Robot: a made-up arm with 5 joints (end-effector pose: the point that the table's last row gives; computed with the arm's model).
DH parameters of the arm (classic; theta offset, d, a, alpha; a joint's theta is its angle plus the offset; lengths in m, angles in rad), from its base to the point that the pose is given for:
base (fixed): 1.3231 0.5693 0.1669 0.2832
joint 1: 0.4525 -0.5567 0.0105 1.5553
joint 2: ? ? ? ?
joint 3: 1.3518 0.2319 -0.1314 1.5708
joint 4: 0 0.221 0.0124 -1.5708
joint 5: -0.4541 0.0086 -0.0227 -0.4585
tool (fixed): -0.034 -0.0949 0 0
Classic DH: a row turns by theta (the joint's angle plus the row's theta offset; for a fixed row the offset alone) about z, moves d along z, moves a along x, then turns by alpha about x.
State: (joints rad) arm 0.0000 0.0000 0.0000 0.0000 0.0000
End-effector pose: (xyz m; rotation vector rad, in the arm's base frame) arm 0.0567 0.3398 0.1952 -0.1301 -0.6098 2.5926
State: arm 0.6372 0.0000 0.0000 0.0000 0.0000
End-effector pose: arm -0.0524 0.3791 0.2288 -0.0650 0.9392 -2.8680
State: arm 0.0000 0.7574 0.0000 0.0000 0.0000
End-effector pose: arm 0.0935 0.1819 0.2021 0.2421 -1.3445 2.0433
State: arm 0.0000 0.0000 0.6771 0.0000 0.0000
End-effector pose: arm -0.1340 0.3838 0.1952 -0.0864 0.6694 -2.8795
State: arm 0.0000 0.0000 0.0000 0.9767 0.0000
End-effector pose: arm -0.0184 0.3398 0.2070 1.0594 -0.2266 2.2606
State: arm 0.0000 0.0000 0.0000 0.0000 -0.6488
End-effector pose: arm 0.0656 0.3107 0.1952 -0.2771 -0.4680 1.9640
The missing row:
joint 2: -0.1261 -0.0159 -0.1186 -1.8095
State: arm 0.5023 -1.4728 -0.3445 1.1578 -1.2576
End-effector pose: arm -0.1747 0.4335 0.0590 -1.0974 0.5952 1.2477
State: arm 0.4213 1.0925 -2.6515 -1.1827 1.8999
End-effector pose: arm -0.1236 -0.1337 -0.2626 1.4054 -0.0075 2.2157
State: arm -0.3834 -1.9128 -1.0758 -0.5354 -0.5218
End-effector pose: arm 0.1750 0.4925 0.0968 -2.6814 0.8640 1.3445
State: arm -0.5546 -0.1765 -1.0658 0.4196 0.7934
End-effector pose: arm 0.1394 0.0621 0.2253 -0.1011 -0.4589 1.8003
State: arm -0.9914 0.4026 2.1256 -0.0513 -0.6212
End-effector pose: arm -0.3295 0.3821 0.1865 -0.1735 -0.9000 3.0009
